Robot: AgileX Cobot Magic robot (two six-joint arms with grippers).
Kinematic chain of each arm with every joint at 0, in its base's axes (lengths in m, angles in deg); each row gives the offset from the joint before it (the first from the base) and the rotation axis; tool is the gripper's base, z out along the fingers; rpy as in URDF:
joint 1: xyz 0 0 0.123 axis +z
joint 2: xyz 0 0 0 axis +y
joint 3: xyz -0.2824 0 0.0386 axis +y
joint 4: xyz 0.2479 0 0.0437 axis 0.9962 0 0.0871
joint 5: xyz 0 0 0 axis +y
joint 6: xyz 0.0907 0 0.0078 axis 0.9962 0 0.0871
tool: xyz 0 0 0 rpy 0 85 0
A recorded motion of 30 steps. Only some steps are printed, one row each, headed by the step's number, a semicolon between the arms.
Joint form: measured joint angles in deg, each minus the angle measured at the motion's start. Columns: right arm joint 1, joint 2, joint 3, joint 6, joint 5, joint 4; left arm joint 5, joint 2, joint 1, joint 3, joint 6, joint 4.
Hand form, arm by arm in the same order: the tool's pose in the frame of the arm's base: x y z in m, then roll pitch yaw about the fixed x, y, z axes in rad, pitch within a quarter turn. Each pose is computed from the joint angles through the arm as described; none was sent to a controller.
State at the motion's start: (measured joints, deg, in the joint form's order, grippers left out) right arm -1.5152 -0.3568 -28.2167 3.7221 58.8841 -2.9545; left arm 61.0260 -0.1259 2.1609 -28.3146 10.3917 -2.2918
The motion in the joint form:
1: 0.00 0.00 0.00 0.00 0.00 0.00; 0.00 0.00 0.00 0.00 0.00 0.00
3: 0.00 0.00 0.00 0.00 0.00 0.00; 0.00 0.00 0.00 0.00 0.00 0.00
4: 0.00 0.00 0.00 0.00 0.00 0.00; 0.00 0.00 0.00 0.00 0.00 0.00
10: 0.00 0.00 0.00 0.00 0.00 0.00; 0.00 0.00 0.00 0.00 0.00 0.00
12: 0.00 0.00 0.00 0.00 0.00 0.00; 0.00 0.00 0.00 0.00 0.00 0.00
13: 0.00 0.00 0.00 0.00 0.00 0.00; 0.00 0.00 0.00 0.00 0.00 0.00
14: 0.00 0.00 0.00 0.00 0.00 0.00; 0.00 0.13 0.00 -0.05 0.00 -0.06
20: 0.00 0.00 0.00 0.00 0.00 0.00; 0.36 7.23 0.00 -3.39 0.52 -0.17
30: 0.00 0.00 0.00 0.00 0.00 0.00; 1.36 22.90 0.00 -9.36 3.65 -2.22
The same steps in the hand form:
1: -0.0038 -0.0039 0.2778 3.1046 1.1298 3.0254; -0.0046 -0.0034 0.2752 2.8736 1.0706 2.8366
3: -0.0038 -0.0039 0.2778 3.1046 1.1298 3.0254; -0.0046 -0.0034 0.2752 2.8736 1.0706 2.8366
4: -0.0038 -0.0039 0.2778 3.1046 1.1298 3.0254; -0.0046 -0.0034 0.2752 2.8736 1.0706 2.8366
10: -0.0038 -0.0039 0.2778 3.1046 1.1298 3.0254; -0.0046 -0.0034 0.2752 2.8736 1.0706 2.8366
12: -0.0038 -0.0039 0.2778 3.1046 1.1298 3.0254; -0.0046 -0.0034 0.2752 2.8736 1.0706 2.8366
13: -0.0038 -0.0039 0.2778 3.1046 1.1298 3.0254; -0.0046 -0.0034 0.2752 2.8736 1.0706 2.8366
14: -0.0038 -0.0039 0.2778 3.1046 1.1298 3.0254; -0.0044 -0.0034 0.2755 2.8763 1.0696 2.8384
20: -0.0038 -0.0039 0.2778 3.1046 1.1298 3.0254; 0.0091 -0.0031 0.2912 2.9098 0.9998 2.8614
30: -0.0038 -0.0039 0.2778 3.1046 1.1298 3.0254; 0.0500 -0.0045 0.3125 2.9841 0.8213 2.8713

